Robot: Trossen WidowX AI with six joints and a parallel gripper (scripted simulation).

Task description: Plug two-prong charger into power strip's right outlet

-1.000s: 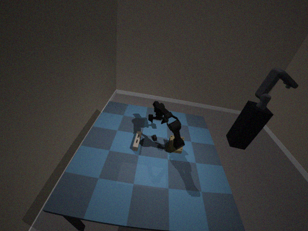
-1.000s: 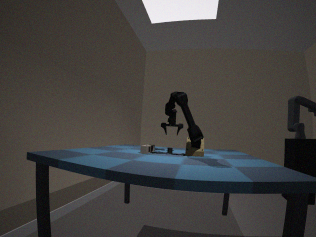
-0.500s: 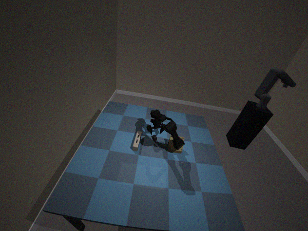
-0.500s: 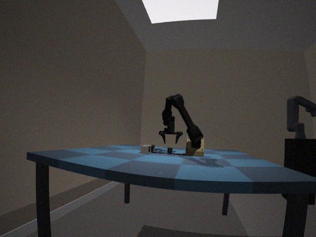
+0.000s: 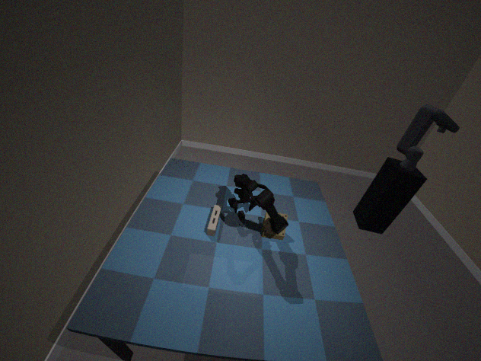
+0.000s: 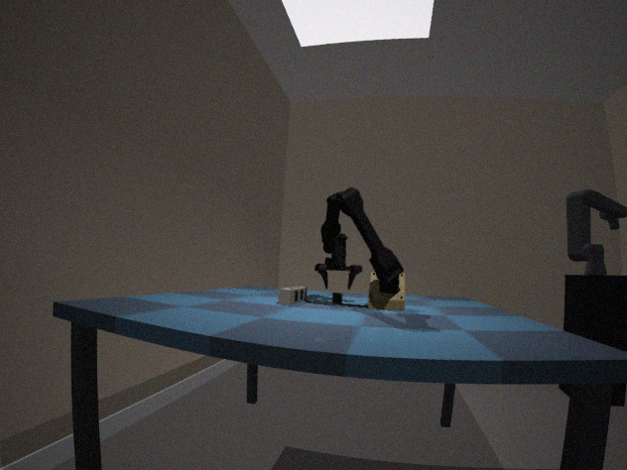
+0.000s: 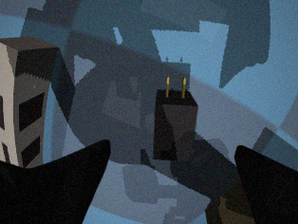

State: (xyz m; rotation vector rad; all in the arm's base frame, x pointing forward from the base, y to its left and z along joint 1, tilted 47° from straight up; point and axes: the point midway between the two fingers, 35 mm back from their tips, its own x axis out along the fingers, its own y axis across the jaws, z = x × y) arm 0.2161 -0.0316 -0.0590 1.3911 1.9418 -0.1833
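Right now my gripper tip is 4 cm above the dark two-prong charger, 2 cm to the left of it and 1 cm short of it.
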